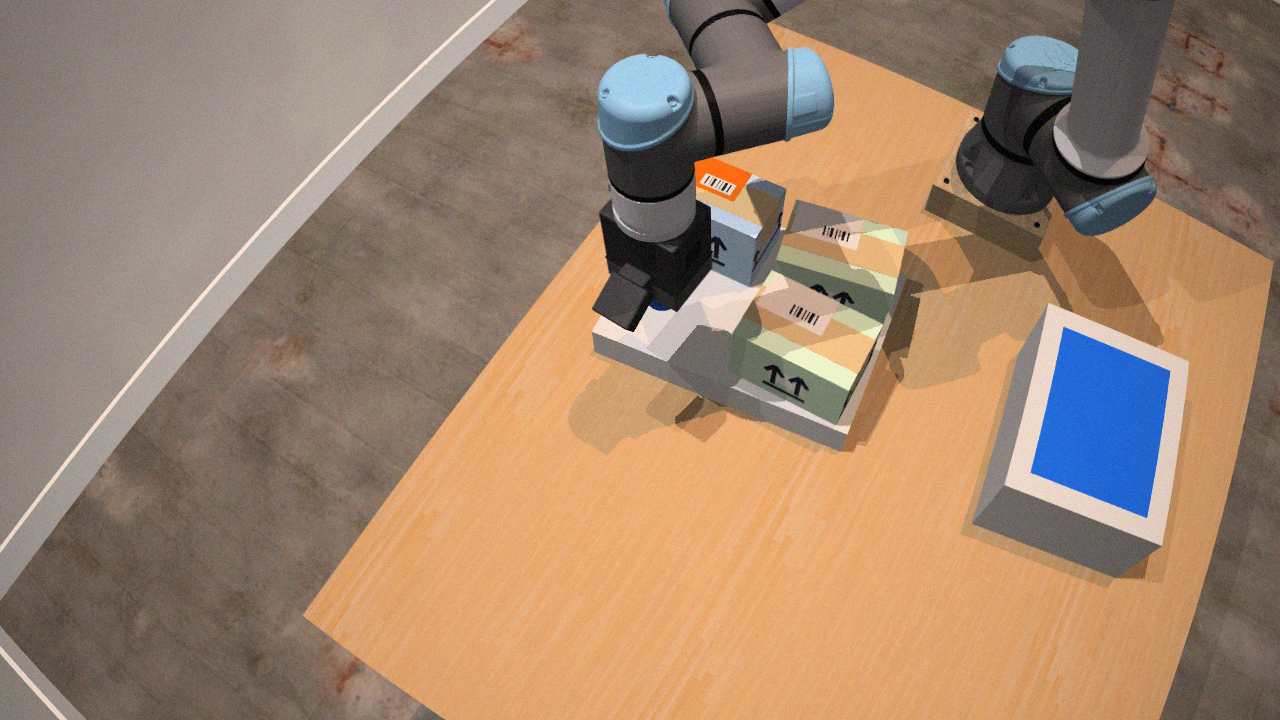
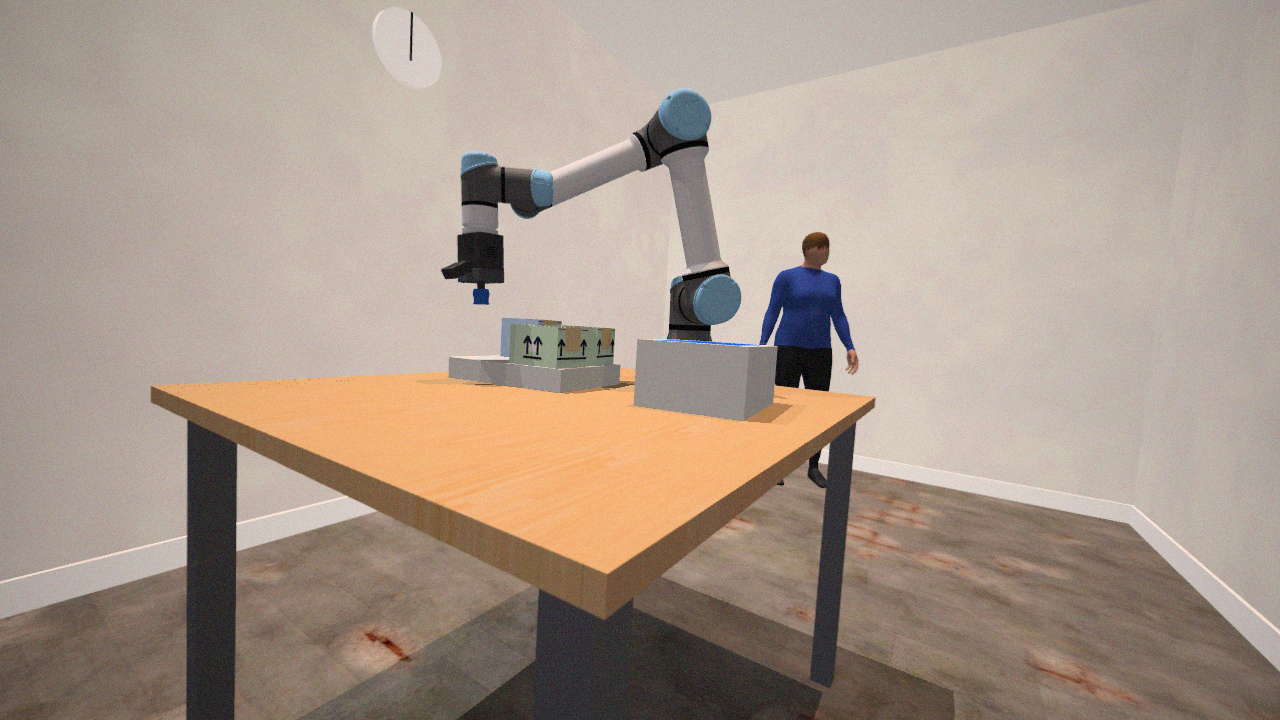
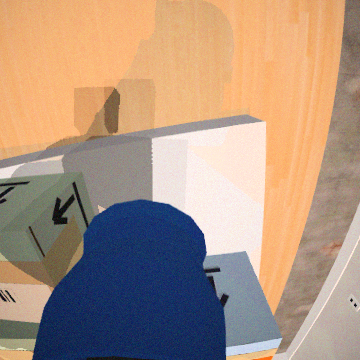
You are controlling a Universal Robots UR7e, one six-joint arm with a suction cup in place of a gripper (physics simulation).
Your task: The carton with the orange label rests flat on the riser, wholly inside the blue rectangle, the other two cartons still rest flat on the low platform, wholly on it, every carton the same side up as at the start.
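Frame: origin at the arm's base, x ahead, y left, z up, level; metres.
Where they show: hand at its tool point: [image 2: 481,304] [image 3: 144,254]; arm's base at its link origin: [image 1: 1006,172].
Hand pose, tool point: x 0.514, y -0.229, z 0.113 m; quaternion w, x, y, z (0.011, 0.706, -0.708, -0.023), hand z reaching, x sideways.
Things, the pixels of their top centre, and the offset from my tool point. Level surfaces: height alone.
- carton with the orange label, top centre: [image 1: 722,191] [image 2: 531,319] 0.025 m down, 0.174 m back, 0.036 m right
- low platform at its top centre: [image 1: 756,301] [image 3: 119,253] [image 2: 537,360] 0.124 m down, 0.125 m back, 0.049 m left
- nearer green carton at its top centre: [image 1: 809,328] [image 2: 549,326] 0.039 m down, 0.079 m back, 0.138 m left
- farther green carton at its top centre: [image 1: 844,244] [image 2: 580,326] 0.036 m down, 0.198 m back, 0.116 m left
- grey riser at its top centre: [image 1: 1105,418] [image 2: 712,342] 0.052 m down, 0.187 m back, 0.482 m left
- blue rectangle at its top centre: [image 1: 1105,418] [image 2: 712,342] 0.052 m down, 0.187 m back, 0.482 m left
- wooden table at its surface level: 0.172 m down
The carton with the orange label [image 1: 738,255] [image 3: 245,295] stands upright at the back left of the low platform [image 1: 729,308] [image 2: 474,367] [image 3: 225,200]. A nearer green carton [image 1: 792,351] [image 3: 30,210] and a farther green carton [image 1: 863,257] rest flat at its right side. The grey riser [image 1: 1056,523] [image 2: 689,380] bears the blue rectangle [image 1: 1105,420], with no carton on it. My suction gripper [image 1: 659,305] [image 2: 481,296] [image 3: 145,225] is off and holds nothing. It hangs above the platform's bare left part, in front of the orange-label carton and higher than the cartons.
The wooden table [image 1: 581,555] [image 2: 402,429] bears the platform, the riser and the arm's base [image 1: 1002,170]. The riser stands to the right of the platform, across a strip of table. A person [image 2: 810,308] in a blue top stands behind the table. A wall clock [image 2: 393,53] hangs high at left.
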